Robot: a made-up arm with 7 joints. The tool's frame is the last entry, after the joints. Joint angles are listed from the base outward.
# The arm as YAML. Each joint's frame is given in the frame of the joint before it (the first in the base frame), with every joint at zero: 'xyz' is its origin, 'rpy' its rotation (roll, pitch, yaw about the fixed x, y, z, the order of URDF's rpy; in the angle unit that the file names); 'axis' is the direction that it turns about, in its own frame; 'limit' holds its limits. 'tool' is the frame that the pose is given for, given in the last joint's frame.
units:
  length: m
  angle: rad
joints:
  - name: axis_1
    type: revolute
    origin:
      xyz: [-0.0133, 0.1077, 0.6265]
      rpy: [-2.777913, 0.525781, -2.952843]
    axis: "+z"
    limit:
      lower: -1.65
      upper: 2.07
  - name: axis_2
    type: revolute
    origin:
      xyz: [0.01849, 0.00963, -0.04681]
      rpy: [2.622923, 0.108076, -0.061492]
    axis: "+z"
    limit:
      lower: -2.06
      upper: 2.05
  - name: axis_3
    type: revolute
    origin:
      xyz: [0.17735, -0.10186, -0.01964]
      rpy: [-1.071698, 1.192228, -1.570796]
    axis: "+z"
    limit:
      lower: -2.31
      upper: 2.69
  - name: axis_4
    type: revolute
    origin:
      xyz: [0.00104, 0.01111, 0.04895]
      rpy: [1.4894, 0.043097, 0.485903]
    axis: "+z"
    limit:
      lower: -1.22
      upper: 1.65
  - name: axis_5
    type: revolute
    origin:
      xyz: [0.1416, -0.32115, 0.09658]
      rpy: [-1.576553, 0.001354, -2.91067]
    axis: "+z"
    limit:
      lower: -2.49
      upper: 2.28
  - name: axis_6
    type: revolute
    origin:
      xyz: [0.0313, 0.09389, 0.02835]
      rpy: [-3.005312, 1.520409, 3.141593]
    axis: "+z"
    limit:
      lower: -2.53
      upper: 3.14
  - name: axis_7
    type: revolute
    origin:
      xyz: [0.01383, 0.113, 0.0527]
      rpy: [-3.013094, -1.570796, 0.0]
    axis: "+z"
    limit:
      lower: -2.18
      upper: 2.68
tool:
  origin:
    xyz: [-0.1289, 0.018, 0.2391]
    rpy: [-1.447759, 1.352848, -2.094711]
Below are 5 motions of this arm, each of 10 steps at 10 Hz.
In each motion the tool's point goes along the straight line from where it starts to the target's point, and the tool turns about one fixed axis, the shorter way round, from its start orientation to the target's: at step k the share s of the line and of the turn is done. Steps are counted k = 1, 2, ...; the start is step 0. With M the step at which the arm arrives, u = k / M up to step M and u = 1 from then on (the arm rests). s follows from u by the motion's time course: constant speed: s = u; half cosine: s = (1 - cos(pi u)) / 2; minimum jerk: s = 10 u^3 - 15 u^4 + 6 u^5.
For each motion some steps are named. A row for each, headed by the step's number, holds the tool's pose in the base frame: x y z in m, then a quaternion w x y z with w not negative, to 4 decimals.
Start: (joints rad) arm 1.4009 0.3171 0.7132 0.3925 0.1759 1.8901 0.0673
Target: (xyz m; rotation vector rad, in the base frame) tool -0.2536 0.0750 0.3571 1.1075 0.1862 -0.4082
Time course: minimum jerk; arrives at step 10
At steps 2, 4, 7, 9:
2: -0.0390 -0.0948 0.2244 0.8364 0.4552 0.0894 0.2919
4: -0.0981 -0.0480 0.2609 0.8545 0.4855 0.0911 0.1607
7: -0.2164 0.0456 0.3341 0.8433 0.5188 0.0895 -0.1084
9: -0.2516 0.0735 0.3559 0.8278 0.5213 0.0878 -0.1878

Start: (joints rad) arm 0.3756 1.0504 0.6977 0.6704 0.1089 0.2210 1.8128
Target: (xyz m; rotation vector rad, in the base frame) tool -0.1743 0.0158 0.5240 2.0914 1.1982 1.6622
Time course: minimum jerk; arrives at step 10
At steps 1, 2, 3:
1: -0.0054 -0.1790 0.6982 0.5531 -0.8140 -0.0535 0.1693
2: -0.0138 -0.1693 0.6895 0.5305 -0.8342 -0.0770 0.1296
3: -0.0317 -0.1486 0.6711 0.4771 -0.8686 -0.1263 0.0439

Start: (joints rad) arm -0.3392 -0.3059 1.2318 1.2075 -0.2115 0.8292 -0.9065
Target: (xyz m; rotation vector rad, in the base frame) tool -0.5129 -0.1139 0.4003 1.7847 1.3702 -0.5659
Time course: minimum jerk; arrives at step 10
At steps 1, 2, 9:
1: -0.2639 -0.0878 0.7091 0.4637 0.2458 0.5750 -0.6276
2: -0.2763 -0.0891 0.6938 0.4648 0.2726 0.5788 -0.6121
9: -0.5108 -0.1137 0.4030 0.4006 0.7022 0.5427 -0.2277

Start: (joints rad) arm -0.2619 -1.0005 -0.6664 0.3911 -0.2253 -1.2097 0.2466
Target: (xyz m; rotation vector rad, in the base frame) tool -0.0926 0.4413 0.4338 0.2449 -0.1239 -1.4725
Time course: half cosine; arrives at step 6
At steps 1, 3, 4, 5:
1: 0.0283 0.4762 0.5845 0.5075 0.2839 0.1534 -0.7990
3: -0.0278 0.4600 0.5146 0.6230 0.2074 0.0570 -0.7521
4: -0.0602 0.4507 0.4742 0.6812 0.1602 0.0003 -0.7144
5: -0.0839 0.4438 0.4446 0.7194 0.1245 -0.0412 -0.6821

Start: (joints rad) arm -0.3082 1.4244 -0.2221 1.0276 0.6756 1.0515 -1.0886
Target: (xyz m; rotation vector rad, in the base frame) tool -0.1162 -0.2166 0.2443 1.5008 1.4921 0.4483
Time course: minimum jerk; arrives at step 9
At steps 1, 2, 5, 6, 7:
1: 0.1616 -0.2618 0.3113 0.2188 0.2298 0.9473 0.0444
2: 0.1433 -0.2589 0.3069 0.2387 0.2590 0.9343 0.0546
5: -0.0047 -0.2348 0.2712 0.3847 0.4779 0.7785 0.1325
6: -0.0572 -0.2262 0.2585 0.4278 0.5451 0.7036 0.1574
7: -0.0947 -0.2201 0.2495 0.4554 0.5890 0.6445 0.1740

